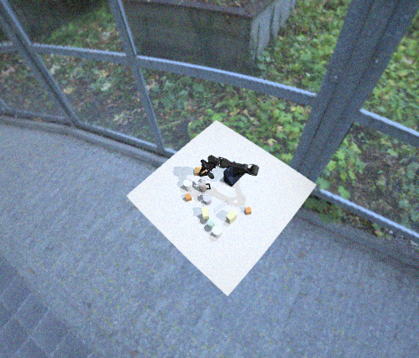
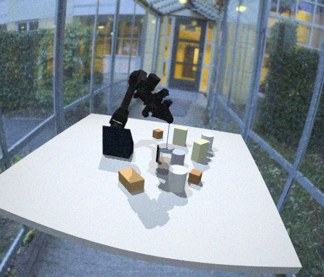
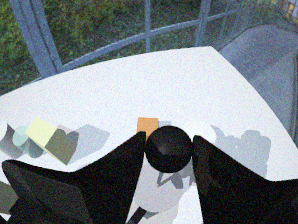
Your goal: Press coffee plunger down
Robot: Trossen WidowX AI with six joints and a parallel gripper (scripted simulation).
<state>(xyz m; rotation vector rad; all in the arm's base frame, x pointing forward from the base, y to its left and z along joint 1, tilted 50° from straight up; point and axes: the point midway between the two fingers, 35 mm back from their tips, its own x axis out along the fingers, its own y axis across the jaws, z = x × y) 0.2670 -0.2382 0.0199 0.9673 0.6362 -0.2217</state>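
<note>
Right now the coffee press is 140 mm below my gripper tip, 20 mm to the left of it and 20 mm behind it. Also, from my gripper tip: orange block (240 mm below, 140 mm to the right, 140 mm behind); grey cylinder (230 mm below, 110 mm to the left, 60 mm ahead).
</note>
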